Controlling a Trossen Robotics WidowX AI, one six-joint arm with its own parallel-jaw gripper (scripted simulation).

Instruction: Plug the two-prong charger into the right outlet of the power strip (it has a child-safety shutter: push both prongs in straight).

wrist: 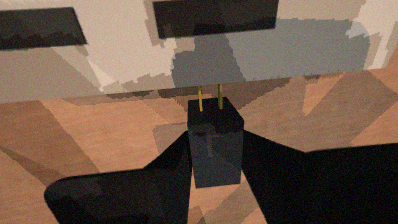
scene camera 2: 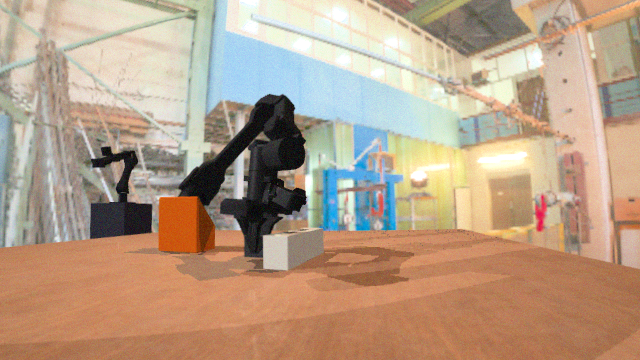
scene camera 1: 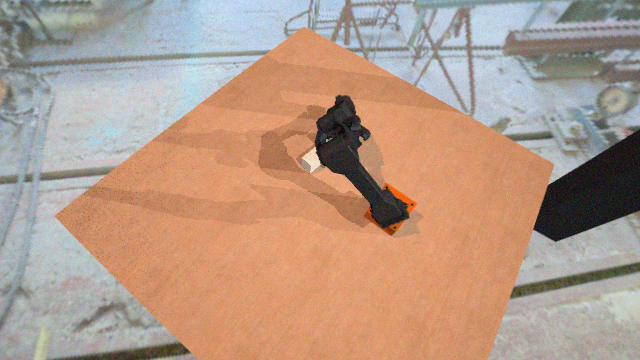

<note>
The gripper holds a two-prong charger.
The gripper also shows in the wrist view.
</note>
